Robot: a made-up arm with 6 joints.
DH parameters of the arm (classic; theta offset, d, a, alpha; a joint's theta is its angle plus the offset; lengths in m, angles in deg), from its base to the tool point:
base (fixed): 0 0 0.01 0
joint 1: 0 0.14 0 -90
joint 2: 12.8 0 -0.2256 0
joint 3: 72.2 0.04 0.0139 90
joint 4: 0 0.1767 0.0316 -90
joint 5: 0 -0.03 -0.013 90
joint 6: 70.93 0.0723 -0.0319 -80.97
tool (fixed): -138.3 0.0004 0 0
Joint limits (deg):
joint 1: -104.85..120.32
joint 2: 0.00..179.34
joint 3: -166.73..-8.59
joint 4: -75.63..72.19
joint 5: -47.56..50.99
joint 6: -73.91..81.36
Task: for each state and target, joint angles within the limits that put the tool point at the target. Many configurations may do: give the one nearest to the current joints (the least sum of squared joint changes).
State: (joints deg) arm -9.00 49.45 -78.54 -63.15 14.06 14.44
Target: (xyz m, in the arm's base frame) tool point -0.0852 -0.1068 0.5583
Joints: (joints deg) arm 35.17 35.98 -114.38 -63.68 25.73 17.69
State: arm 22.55 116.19 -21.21 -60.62 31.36 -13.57
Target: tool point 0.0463 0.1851 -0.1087
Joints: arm 74.98 165.78 -54.56 -75.63 12.30 -20.74
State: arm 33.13 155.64 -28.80 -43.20 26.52 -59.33
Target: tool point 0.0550 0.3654 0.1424
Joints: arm 80.51 123.32 -78.44 -51.76 11.06 -58.68
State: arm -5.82 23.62 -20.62 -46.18 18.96 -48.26
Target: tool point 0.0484 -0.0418 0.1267
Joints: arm -29.67 56.35 -8.59 -5.55 50.99 -28.34
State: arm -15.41 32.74 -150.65 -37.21 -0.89 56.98
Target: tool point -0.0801 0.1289 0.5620
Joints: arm -62.43 37.22 -126.05 -34.25 -9.51 59.85
